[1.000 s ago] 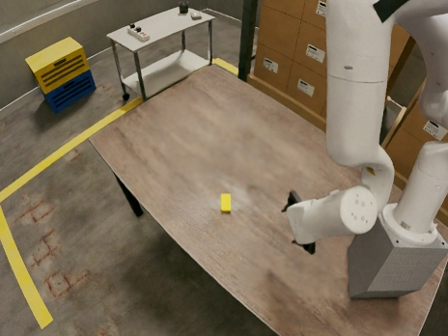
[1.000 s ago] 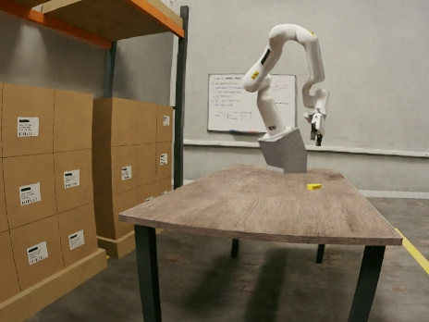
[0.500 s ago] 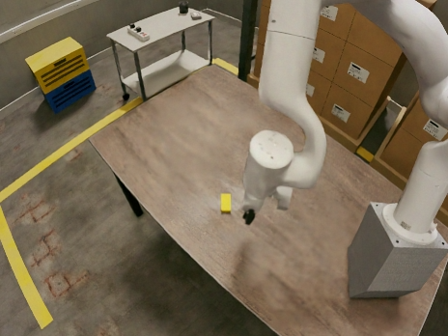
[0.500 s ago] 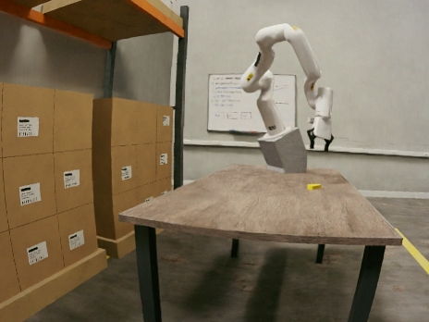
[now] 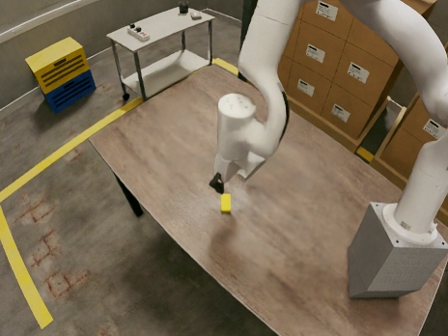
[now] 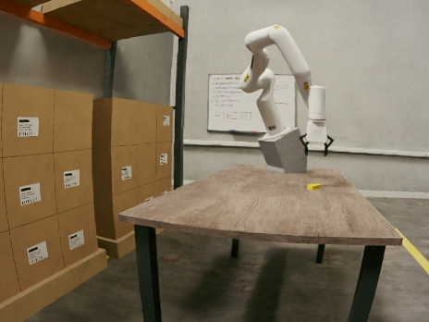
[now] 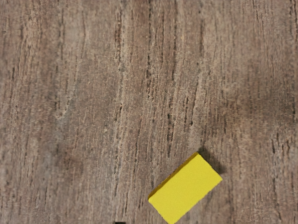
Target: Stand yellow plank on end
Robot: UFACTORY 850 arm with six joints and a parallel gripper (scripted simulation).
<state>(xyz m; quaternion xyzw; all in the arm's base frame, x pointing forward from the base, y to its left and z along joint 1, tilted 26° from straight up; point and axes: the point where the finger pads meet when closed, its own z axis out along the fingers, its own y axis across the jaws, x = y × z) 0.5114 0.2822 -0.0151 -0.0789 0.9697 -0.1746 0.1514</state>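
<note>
The yellow plank is 150 mm below my hand and 10 mm ahead of it.
</note>
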